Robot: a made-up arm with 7 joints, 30 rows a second.
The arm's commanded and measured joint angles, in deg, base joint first. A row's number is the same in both.
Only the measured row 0 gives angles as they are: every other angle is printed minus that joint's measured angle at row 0.
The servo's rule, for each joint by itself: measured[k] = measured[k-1] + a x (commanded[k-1-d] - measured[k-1]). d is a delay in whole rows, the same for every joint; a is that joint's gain. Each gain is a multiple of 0.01, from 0.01 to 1. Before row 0 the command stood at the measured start. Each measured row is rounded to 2 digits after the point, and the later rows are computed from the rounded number. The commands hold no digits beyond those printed.
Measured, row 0:
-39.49, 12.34, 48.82, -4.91, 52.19, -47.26, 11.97
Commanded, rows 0 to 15:
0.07, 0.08, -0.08, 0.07, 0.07, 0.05, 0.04
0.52, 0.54, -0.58, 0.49, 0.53, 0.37, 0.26
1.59, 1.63, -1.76, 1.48, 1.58, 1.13, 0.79
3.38, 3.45, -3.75, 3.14, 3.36, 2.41, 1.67
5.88, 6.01, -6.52, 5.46, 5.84, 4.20, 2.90
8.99, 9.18, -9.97, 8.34, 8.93, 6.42, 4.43
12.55, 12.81, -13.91, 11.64, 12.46, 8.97, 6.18
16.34, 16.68, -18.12, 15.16, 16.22, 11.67, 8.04
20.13, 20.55, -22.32, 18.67, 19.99, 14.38, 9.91
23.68, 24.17, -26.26, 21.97, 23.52, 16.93, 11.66
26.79, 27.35, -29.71, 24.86, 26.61, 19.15, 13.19
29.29, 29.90, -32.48, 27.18, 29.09, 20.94, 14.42
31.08, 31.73, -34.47, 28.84, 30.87, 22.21, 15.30
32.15, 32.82, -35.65, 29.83, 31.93, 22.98, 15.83
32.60, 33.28, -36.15, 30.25, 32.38, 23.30, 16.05
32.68, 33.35, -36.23, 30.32, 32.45, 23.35, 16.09
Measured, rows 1 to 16:
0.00, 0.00, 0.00, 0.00, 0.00, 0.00, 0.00
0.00, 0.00, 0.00, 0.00, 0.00, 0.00, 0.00
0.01, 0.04, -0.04, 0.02, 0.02, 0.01, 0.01
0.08, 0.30, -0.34, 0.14, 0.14, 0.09, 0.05
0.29, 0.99, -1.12, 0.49, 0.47, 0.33, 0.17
0.72, 2.27, -2.57, 1.18, 1.13, 0.81, 0.41
1.44, 4.21, -4.74, 2.29, 2.21, 1.59, 0.81
2.50, 6.79, -7.62, 3.86, 3.76, 2.70, 1.39
3.91, 9.92, -11.08, 5.88, 5.76, 4.14, 2.16
5.65, 13.44, -14.95, 8.29, 8.17, 5.87, 3.10
7.68, 17.14, -19.00, 10.99, 10.89, 7.83, 4.19
9.92, 20.80, -22.99, 13.84, 13.79, 9.92, 5.39
12.28, 24.21, -26.69, 16.71, 16.74, 12.04, 6.64
14.66, 27.17, -29.87, 19.43, 19.58, 14.09, 7.88
16.96, 29.54, -32.40, 21.88, 22.18, 15.96, 9.07
19.09, 31.25, -34.19, 23.95, 24.42, 17.57, 10.15
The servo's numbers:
d 2
a 0.14 0.52 0.55 0.26 0.23 0.23 0.16

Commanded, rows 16 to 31:
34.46, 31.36, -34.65, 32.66, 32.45, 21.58, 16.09
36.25, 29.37, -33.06, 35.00, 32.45, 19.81, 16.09
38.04, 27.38, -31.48, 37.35, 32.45, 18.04, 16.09
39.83, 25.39, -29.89, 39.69, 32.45, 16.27, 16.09
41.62, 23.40, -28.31, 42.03, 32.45, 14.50, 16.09
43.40, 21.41, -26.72, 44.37, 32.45, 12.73, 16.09
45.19, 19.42, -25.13, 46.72, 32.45, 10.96, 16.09
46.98, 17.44, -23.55, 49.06, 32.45, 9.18, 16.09
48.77, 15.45, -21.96, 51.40, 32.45, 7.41, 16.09
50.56, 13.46, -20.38, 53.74, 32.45, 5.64, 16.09
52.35, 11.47, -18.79, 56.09, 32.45, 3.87, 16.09
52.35, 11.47, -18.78, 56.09, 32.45, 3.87, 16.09
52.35, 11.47, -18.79, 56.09, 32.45, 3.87, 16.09
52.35, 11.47, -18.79, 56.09, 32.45, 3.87, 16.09
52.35, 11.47, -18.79, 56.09, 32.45, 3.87, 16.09
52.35, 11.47, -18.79, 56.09, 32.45, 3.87, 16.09
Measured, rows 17 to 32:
20.98, 32.31, -35.27, 25.59, 26.25, 18.89, 11.09
22.62, 32.85, -35.80, 26.82, 27.68, 19.92, 11.89
24.28, 32.08, -35.17, 28.34, 28.78, 20.30, 12.56
25.96, 30.67, -34.01, 30.07, 29.62, 20.19, 13.12
27.65, 28.96, -32.62, 31.96, 30.27, 19.70, 13.60
29.36, 27.10, -31.12, 33.97, 30.77, 18.91, 14.00
31.08, 25.18, -29.57, 36.07, 31.16, 17.90, 14.33
32.80, 23.22, -28.00, 38.23, 31.46, 16.71, 14.61
34.53, 21.24, -26.42, 40.44, 31.69, 15.39, 14.85
36.27, 19.26, -24.84, 42.68, 31.86, 13.96, 15.05
38.02, 17.28, -23.26, 44.95, 32.00, 12.45, 15.22
39.78, 15.29, -21.68, 47.24, 32.10, 10.88, 15.36
41.54, 13.30, -20.09, 49.54, 32.18, 9.27, 15.48
43.05, 12.35, -19.37, 51.24, 32.24, 8.03, 15.58
44.35, 11.89, -19.05, 52.50, 32.29, 7.07, 15.66
45.47, 11.67, -18.91, 53.43, 32.33, 6.33, 15.73

